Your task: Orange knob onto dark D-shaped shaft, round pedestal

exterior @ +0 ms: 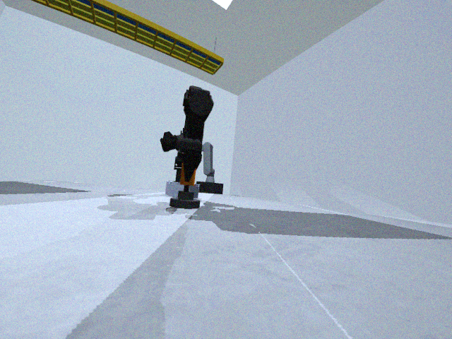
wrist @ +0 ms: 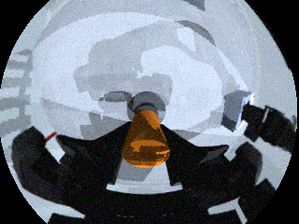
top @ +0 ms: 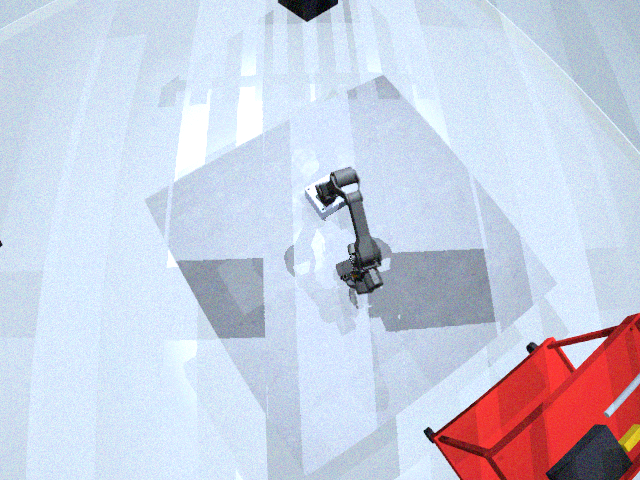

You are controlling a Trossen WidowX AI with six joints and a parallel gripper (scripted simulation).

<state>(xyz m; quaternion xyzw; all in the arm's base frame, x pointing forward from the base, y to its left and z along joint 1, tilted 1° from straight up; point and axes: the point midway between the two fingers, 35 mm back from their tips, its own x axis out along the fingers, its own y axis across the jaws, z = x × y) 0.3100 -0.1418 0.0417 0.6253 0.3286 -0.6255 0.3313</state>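
My gripper tip is now 2 cm below the orange knob. From my gripper tip the other things lie so: dark pedestal 4 cm below.
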